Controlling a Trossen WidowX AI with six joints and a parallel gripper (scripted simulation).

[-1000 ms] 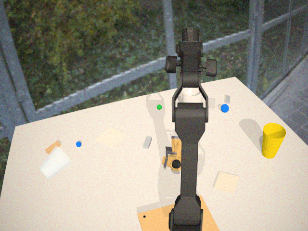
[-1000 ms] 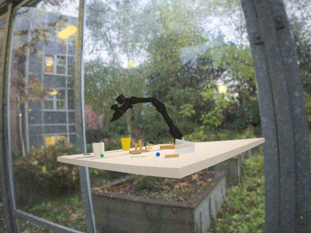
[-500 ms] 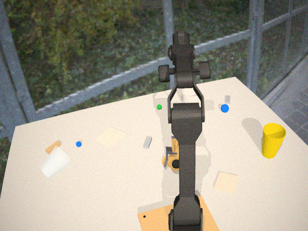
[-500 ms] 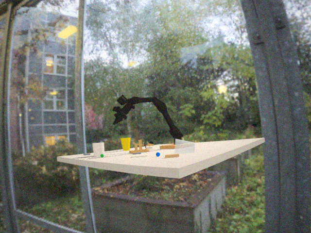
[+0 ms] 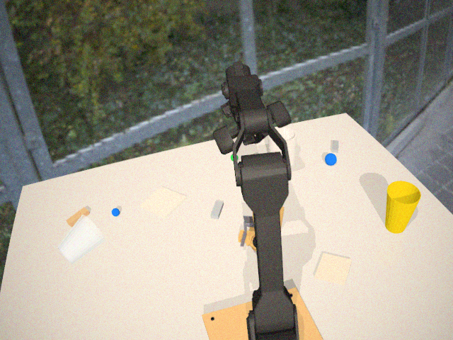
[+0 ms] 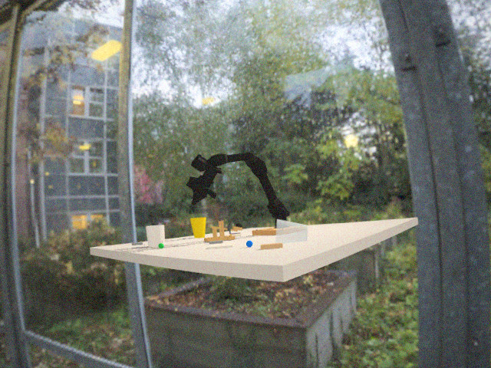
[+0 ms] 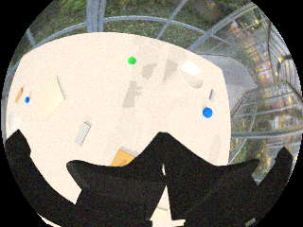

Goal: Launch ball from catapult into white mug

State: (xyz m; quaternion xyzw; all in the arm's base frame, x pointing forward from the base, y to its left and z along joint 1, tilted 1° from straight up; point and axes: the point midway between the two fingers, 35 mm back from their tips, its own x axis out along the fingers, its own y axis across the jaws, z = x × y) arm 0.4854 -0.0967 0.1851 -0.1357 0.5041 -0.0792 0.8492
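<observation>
Right now my gripper tip is 230 mm past the black ball, 60 mm to the right of it and 130 mm above it. Also, from my gripper tip: wooden catapult 160 mm behind, 50 mm to the left, 130 mm below; then green ball 200 mm ahead, 30 mm to the left, 170 mm below; then white mug 150 mm ahead, 120 mm to the right, 160 mm below.
</observation>
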